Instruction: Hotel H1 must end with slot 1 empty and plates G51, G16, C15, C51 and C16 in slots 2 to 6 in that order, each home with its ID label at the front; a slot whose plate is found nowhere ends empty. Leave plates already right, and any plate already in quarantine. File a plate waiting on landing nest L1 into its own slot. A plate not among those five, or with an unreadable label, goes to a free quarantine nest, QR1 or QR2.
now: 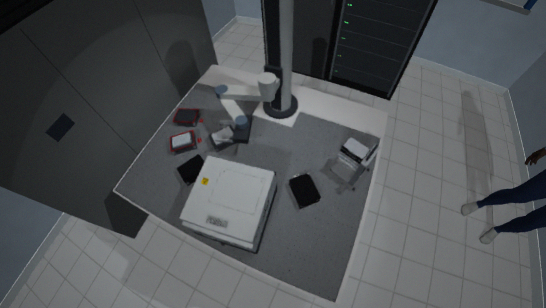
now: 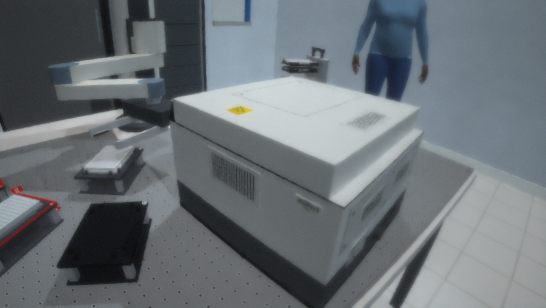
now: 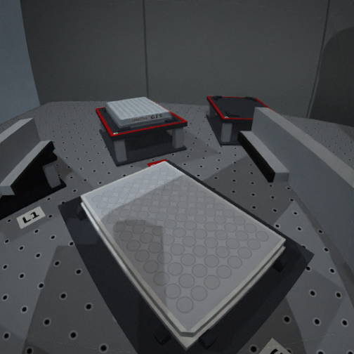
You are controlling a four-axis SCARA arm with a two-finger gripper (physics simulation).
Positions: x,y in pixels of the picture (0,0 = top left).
Scene:
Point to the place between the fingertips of the gripper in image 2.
At 102,138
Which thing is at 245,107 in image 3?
A red-edged nest.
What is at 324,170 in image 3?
The gripper.

